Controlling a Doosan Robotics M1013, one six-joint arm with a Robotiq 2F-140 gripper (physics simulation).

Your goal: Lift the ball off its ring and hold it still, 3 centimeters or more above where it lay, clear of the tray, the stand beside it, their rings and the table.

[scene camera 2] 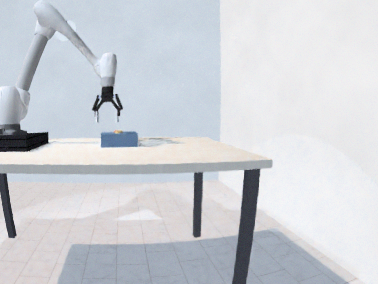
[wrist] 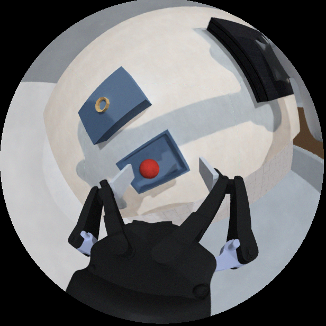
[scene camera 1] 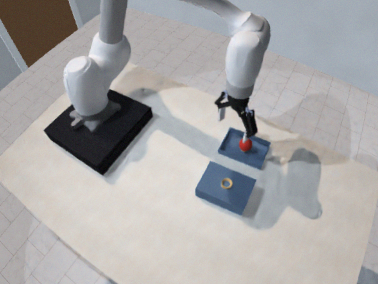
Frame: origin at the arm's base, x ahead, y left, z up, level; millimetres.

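Seen in the pictures: gripper, fingertip midpoint: [scene camera 2: 107, 122] [scene camera 1: 233, 129]; arm's base at its link origin: [scene camera 2: 8, 134] [scene camera 1: 95, 111].
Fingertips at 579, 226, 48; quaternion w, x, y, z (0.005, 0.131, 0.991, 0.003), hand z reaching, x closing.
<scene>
Pixels of each thing's top centre, then the offset from my fingertips to it, as dx, dy, dz. "spot": a spot on its surface instead. Level surfaces: height alone.
- red ball at its top centre: [scene camera 1: 246, 140] +60, +18, -49
- shallow blue tray at its top centre: [scene camera 1: 245, 145] +60, +18, -87
- tan ring at a spot on its surface: [scene camera 1: 226, 178] spot: +81, -179, -37
- table at its surface level: dz -115
The red ball [scene camera 1: 245, 145] [wrist: 149, 168] sits in the shallow blue tray [scene camera 1: 240, 159] [wrist: 179, 151]; its own ring is hidden beneath it. My gripper [scene camera 1: 234, 127] [scene camera 2: 107, 120] [wrist: 164, 167] is open and empty, pointing down above the tray. In the wrist view the ball shows between the two finger pads, closer to the left one. The blue stand [scene camera 1: 220, 195] [scene camera 2: 119, 140] [wrist: 127, 102] is beside the tray, with a tan ring [scene camera 1: 226, 178] [scene camera 2: 118, 132] [wrist: 97, 105] on top. The ball and tray do not show in the second scene view.
The table [scene camera 1: 150, 215] [scene camera 2: 200, 155] [wrist: 160, 55] bears the tray, the stand and the arm's black base block [scene camera 1: 75, 150] [scene camera 2: 37, 141] [wrist: 245, 60]. The tray lies near the table's far edge in the first scene view. The arm's shadow crosses the table.
</scene>
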